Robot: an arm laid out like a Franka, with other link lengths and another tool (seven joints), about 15 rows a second.
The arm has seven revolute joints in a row. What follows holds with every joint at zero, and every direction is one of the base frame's.
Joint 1 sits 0.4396 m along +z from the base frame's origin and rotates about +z.
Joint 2 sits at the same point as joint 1 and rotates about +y.
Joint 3 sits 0.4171 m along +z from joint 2 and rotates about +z.
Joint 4 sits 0.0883 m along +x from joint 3 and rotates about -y.
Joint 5 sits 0.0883 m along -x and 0.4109 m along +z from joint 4 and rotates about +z.
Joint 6 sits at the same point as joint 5 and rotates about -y.
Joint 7 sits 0.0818 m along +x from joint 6 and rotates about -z.
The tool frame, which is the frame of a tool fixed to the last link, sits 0.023 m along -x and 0.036 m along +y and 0.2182 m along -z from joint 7; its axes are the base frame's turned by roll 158.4, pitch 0 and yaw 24.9 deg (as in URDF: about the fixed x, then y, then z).
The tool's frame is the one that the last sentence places.
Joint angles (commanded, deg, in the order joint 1, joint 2, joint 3, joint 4, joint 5, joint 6, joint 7), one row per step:
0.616, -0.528, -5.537, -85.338, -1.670, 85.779, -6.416
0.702, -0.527, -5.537, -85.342, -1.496, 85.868, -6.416
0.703, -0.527, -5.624, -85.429, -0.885, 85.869, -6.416
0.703, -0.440, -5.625, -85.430, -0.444, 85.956, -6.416
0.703, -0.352, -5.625, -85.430, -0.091, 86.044, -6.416
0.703, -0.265, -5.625, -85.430, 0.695, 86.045, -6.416
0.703, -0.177, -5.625, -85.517, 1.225, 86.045, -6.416
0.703, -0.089, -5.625, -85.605, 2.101, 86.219, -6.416
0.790, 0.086, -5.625, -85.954, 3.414, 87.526, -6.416
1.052, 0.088, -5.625, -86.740, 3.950, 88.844, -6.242
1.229, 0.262, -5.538, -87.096, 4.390, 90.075, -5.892
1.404, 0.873, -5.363, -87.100, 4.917, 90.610, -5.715
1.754, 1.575, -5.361, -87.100, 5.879, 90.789, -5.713
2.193, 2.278, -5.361, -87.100, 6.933, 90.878, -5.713
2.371, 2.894, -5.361, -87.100, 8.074, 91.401, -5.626
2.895, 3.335, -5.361, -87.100, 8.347, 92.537, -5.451
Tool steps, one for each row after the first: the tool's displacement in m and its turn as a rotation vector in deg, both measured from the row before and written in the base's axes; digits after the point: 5 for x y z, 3 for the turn. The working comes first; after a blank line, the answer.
Tool pose at each row, in the base's axes (x y z in m, rotation vector in deg; the steps are taken from these numbers as rounded here):
0.54464, -0.02035, 0.76449, 152.861, 35.656, 7.395
0.54505, -0.01889, 0.76463, 152.969, 35.781, 7.612
0.54506, -0.01733, 0.76423, 153.576, 35.807, 7.771
0.54601, -0.01566, 0.76372, 153.969, 35.888, 7.980
0.54694, -0.01432, 0.76317, 154.281, 35.952, 8.147
0.54765, -0.01129, 0.76281, 155.015, 36.120, 8.414
0.54815, -0.00923, 0.76162, 155.545, 36.266, 8.440
0.54940, -0.00591, 0.76085, 156.336, 36.413, 8.861
0.55508, -0.00047, 0.75869, 157.252, 36.441, 10.543
0.55891, 0.00381, 0.75414, 157.573, 36.382, 11.497
0.56413, 0.00782, 0.75129, 157.790, 36.013, 12.569
0.56959, 0.01321, 0.74630, 158.232, 36.269, 12.705
0.57409, 0.02034, 0.74038, 159.156, 36.947, 12.503
0.57811, 0.02875, 0.73445, 160.170, 37.779, 12.224
0.58339, 0.03474, 0.72997, 161.213, 37.914, 12.590
0.58970, 0.04090, 0.72698, 161.157, 38.055, 13.642

0.00041, 0.00146, 0.00014, 0.166, -0.099, 0.105
0.00001, 0.00156, -0.00040, 0.615, 0.034, -0.031
0.00095, 0.00167, -0.00051, 0.429, -0.037, 0.039
0.00093, 0.00134, -0.00055, 0.341, -0.030, 0.031
0.00071, 0.00303, -0.00036, 0.780, 0.019, 0.067
0.00050, 0.00206, -0.00119, 0.533, 0.129, 0.044
0.00125, 0.00332, -0.00077, 0.862, -0.072, 0.065
0.00568, 0.00544, -0.00216, 1.226, -0.890, 0.121
0.00383, 0.00428, -0.00455, 0.501, -0.559, 0.037
0.00522, 0.00401, -0.00285, 0.388, -0.706, -0.151
0.00546, 0.00539, -0.00499, 0.486, 0.058, 0.153
0.00450, 0.00713, -0.00592, 0.929, 0.460, 0.362
0.00402, 0.00841, -0.00593, 1.023, 0.553, 0.448
0.00528, 0.00599, -0.00448, 1.090, 0.047, 0.032
0.00631, 0.00616, -0.00299, 0.206, -0.672, 0.193

